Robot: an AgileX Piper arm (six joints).
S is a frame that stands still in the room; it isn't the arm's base.
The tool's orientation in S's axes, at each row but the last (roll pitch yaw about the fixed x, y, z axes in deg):
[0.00 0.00 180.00]
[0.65 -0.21 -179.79]
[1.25 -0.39 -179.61]
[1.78 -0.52 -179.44]
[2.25 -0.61 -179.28]
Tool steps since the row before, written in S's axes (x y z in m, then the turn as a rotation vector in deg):
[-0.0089 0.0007 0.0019 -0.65 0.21 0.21]
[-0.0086 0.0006 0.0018 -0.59 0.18 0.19]
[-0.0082 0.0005 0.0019 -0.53 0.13 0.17]
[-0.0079 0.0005 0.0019 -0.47 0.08 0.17]
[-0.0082 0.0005 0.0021 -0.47 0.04 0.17]
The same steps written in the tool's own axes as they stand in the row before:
[0.0089 -0.0007 0.0019 0.65 -0.21 0.21]
[0.0086 -0.0006 0.0018 0.59 -0.18 0.19]
[0.0082 -0.0005 0.0019 0.53 -0.13 0.17]
[0.0079 -0.0005 0.0018 0.47 -0.08 0.17]
[0.0082 -0.0005 0.0020 0.47 -0.04 0.17]

